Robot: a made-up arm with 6 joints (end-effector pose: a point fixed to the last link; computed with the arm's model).
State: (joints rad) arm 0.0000 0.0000 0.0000 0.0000 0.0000 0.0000
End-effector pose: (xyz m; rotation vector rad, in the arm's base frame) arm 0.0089 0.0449 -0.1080 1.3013 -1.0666 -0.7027
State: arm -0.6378 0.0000 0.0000 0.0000 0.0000 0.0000
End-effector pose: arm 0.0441 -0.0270 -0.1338 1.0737 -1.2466 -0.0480
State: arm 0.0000 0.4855 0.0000 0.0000 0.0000 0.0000
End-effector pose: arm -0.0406 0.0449 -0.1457 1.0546 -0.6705 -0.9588
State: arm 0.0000 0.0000 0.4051 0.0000 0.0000 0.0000
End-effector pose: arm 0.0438 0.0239 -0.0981 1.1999 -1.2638 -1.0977
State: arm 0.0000 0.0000 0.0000 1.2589 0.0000 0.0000
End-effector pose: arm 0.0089 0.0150 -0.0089 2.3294 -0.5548 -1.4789
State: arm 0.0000 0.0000 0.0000 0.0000 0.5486 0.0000
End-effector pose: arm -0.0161 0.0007 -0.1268 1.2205 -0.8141 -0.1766
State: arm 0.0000 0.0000 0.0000 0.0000 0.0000 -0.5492
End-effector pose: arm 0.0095 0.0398 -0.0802 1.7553 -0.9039 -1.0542
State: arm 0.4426 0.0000 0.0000 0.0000 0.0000 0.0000
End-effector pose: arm 0.0009 0.0848 -0.0653 1.4110 -0.8834 -1.1581
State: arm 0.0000 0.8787 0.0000 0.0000 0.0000 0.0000
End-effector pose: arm -0.0900 0.0449 -0.1563 0.8324 -0.3452 -1.1266
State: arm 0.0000 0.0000 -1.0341 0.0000 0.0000 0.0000
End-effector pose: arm -0.0859 0.0255 -0.1435 1.3624 -0.4881 0.2729
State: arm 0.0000 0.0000 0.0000 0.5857 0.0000 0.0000
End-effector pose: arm 0.0089 0.0471 -0.0573 1.7943 -0.8879 -1.0640
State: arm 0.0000 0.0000 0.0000 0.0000 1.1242 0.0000
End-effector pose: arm -0.0175 -0.0560 -0.1301 1.0743 -0.5240 0.3435
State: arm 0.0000 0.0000 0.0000 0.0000 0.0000 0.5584
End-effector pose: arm 0.0085 0.0345 -0.1347 0.8261 -1.1556 -0.3509
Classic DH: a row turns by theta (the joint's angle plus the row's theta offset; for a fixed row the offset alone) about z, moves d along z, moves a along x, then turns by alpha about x. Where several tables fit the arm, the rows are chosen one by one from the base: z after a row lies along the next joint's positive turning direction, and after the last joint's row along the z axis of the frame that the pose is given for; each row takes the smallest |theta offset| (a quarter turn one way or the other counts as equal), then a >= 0, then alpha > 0; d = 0 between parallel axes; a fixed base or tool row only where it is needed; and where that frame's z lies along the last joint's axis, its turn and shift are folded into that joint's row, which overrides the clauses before.
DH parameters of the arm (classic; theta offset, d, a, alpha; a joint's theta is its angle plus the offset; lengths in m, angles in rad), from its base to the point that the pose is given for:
base (fixed): -1.0038 0.0159 0.0481 -1.9021
joint 1: -1.3665 -0.1079 -0.0842 1.038
joint 2: 0.8457 0.0291 0.0349 -1.463
joint 3: -1.533 0.0703 0.0208 -1.235
joint 4: -0.0722 0.1012 0.0055 -2.1678
joint 5: 0.0148 -0.0324 0.0255 -0.954
joint 6: 1.4012 0.1857 0.0151 -0.418
tool (fixed): 1.9897 -0.1227 0 0

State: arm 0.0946 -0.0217 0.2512 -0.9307 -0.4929 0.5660
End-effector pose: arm 0.0459 -0.0010 -0.1734 -0.0112 -1.4010 -0.5219
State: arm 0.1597 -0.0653 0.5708 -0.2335 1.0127 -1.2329
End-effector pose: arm -0.0057 -0.0409 -0.0643 1.7711 -0.3707 -1.3320
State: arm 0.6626 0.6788 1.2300 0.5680 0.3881 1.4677
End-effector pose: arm -0.1108 0.0747 -0.1326 0.0061 -0.0952 -1.1679
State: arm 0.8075 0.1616 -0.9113 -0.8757 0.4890 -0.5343
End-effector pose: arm -0.0897 0.0771 -0.0575 1.4662 -0.2449 0.0379
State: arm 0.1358 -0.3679 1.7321 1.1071 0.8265 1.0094
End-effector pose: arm 0.0719 -0.0738 -0.0787 0.5124 -2.1728 -1.6364
